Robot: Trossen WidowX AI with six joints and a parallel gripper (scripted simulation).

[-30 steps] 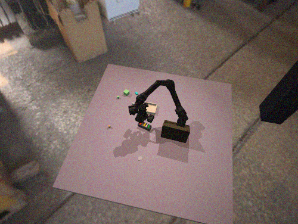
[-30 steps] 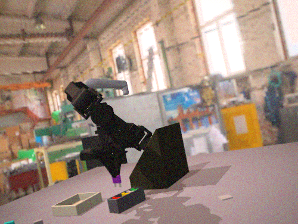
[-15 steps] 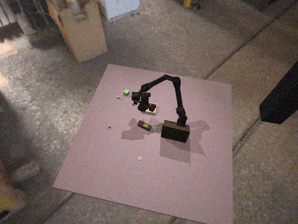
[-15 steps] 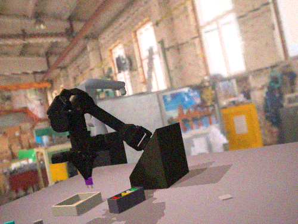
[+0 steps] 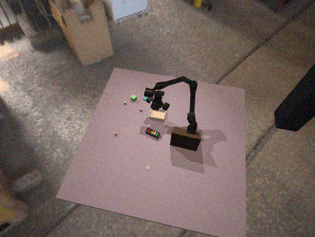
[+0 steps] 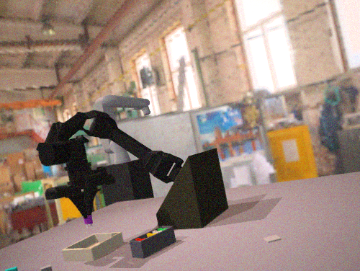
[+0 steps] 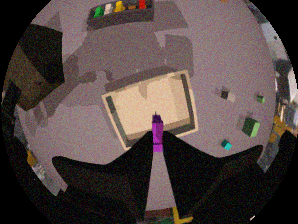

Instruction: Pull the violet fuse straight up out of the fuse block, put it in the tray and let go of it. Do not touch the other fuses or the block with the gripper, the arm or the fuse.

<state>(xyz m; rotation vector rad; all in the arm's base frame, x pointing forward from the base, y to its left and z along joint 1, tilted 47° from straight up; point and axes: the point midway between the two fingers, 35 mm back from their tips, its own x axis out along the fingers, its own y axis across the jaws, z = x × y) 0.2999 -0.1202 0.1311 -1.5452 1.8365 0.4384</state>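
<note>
My gripper tip is now 9 cm above the beige tray. The rest, counted from my gripper tip: violet fuse (1 cm below); then grey bit (15 cm ahead, 8 cm below, 2 cm to the right); then teal bit (15 cm ahead, 14 cm to the right, 9 cm below).
</note>
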